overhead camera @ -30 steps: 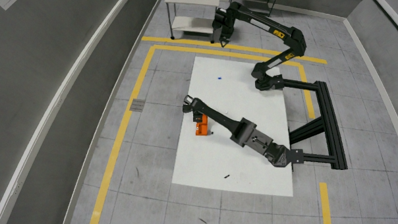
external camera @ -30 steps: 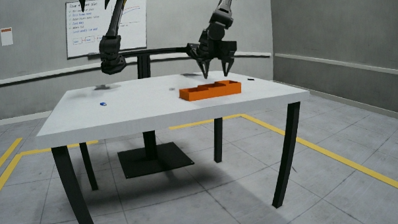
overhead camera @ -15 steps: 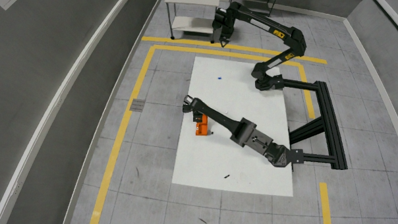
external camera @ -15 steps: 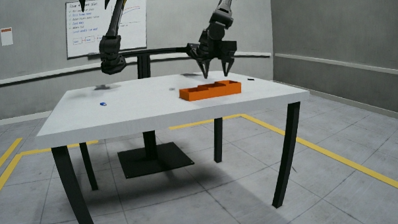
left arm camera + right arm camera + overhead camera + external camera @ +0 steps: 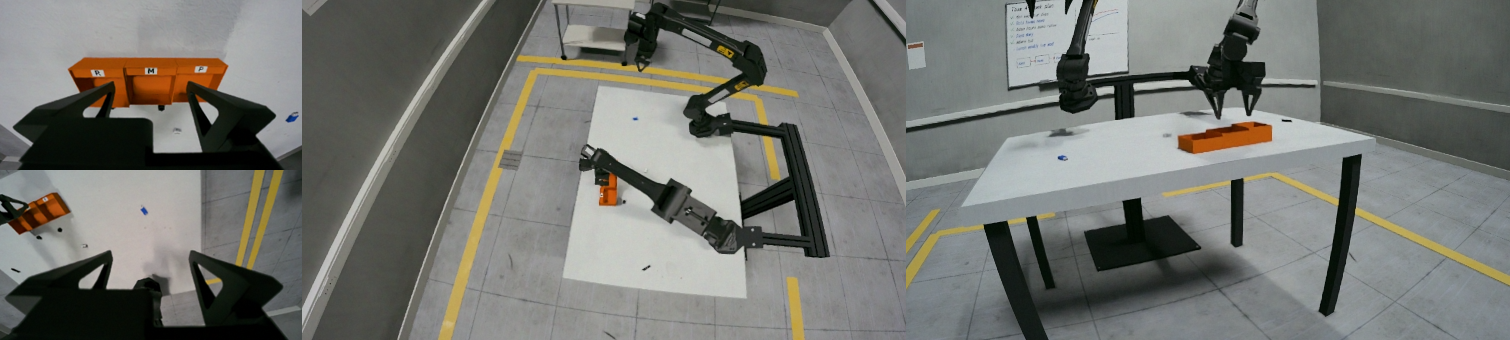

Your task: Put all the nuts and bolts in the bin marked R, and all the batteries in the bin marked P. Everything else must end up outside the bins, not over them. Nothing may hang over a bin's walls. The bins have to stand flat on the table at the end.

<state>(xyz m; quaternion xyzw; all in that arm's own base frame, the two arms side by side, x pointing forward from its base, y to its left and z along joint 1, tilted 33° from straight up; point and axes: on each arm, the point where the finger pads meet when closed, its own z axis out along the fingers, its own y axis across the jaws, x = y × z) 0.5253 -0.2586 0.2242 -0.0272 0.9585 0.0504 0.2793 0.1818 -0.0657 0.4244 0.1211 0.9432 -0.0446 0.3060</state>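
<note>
My left hand is 210 mm past the black elongated item, 430 mm to the right of it and 80 mm above it. Also, from my left hand: pale part (240 mm behind, 70 mm to the right, 80 mm below); blue item (190 mm behind, 420 mm to the right, 80 mm below); orange bin (30 mm behind, 60 mm below).
</note>
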